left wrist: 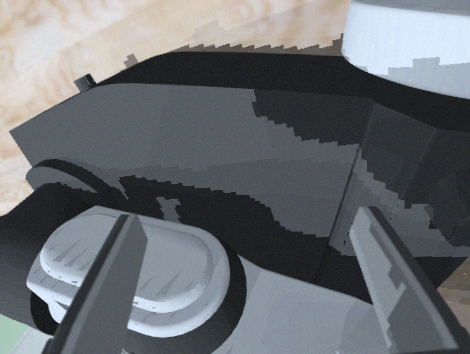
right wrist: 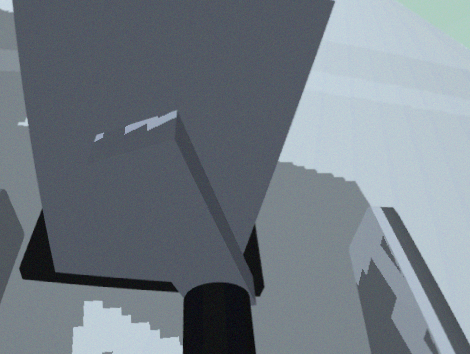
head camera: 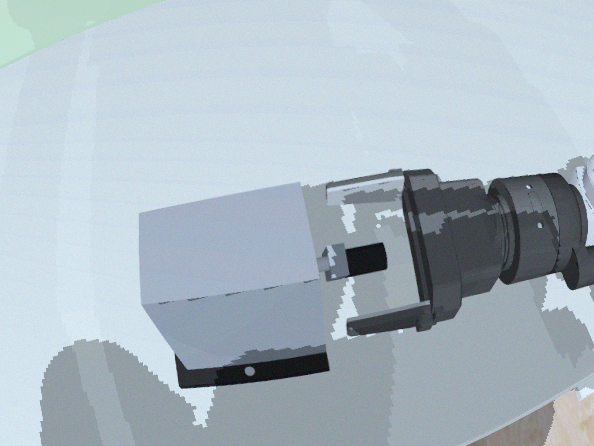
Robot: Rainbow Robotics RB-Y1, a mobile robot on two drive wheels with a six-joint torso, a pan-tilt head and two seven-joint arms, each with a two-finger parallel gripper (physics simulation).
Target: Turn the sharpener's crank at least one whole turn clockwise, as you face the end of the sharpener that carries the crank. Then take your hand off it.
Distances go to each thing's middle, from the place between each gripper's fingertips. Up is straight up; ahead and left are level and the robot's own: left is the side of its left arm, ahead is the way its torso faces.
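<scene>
My right hand is 3 cm above the black crank handle (head camera: 361,260), 2 cm short of it and 2 cm to the left of it. Counted from that same right hand, the pencil sharpener (head camera: 232,283) is 1 cm behind and 5 cm to the left.
My left gripper is 480 mm below the pencil sharpener, 570 mm short of it and 170 mm to the left of it. From my left hand, the black crank handle is 600 mm ahead, 450 mm above and 240 mm to the right.
</scene>
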